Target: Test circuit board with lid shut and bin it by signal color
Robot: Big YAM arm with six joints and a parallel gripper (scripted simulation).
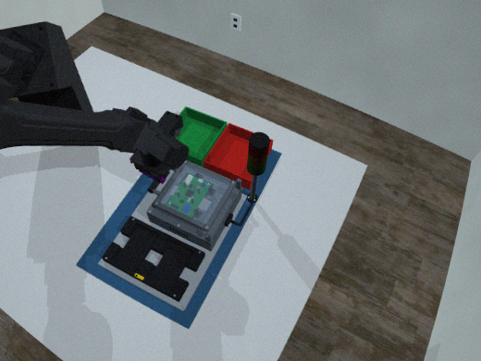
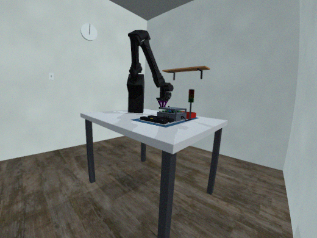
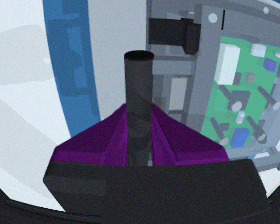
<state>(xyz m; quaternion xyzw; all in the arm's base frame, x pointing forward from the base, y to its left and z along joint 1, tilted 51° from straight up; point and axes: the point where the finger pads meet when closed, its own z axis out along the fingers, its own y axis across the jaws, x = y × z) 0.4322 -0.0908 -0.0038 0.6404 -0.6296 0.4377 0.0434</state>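
Now: hand 3 cm short of the black latch hook and 5 cm to the right of it. Also, from my hand: green circuit board 8 cm ahead, 2 cm to the right, 1 cm below; then tester lid 9 cm ahead, 2 cm to the right; then green bin 2 cm ahead, 20 cm to the left, 7 cm below.
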